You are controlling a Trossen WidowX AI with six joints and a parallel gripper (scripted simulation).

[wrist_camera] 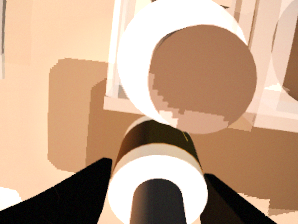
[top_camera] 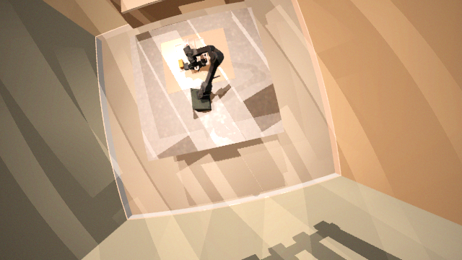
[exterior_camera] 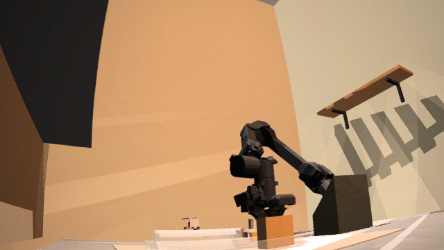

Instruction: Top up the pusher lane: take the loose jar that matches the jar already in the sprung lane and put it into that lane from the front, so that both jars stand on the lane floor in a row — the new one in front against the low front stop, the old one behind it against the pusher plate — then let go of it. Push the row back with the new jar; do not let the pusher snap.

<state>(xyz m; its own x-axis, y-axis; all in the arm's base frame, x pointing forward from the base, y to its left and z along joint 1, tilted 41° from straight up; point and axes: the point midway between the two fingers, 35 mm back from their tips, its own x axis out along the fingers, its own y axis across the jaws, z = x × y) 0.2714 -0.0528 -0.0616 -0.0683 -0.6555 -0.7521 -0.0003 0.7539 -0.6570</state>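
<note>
Now: the clear lane 20 cm ahead of my gripper tip, 3 cm to the left of it and 1 cm below it.
</note>
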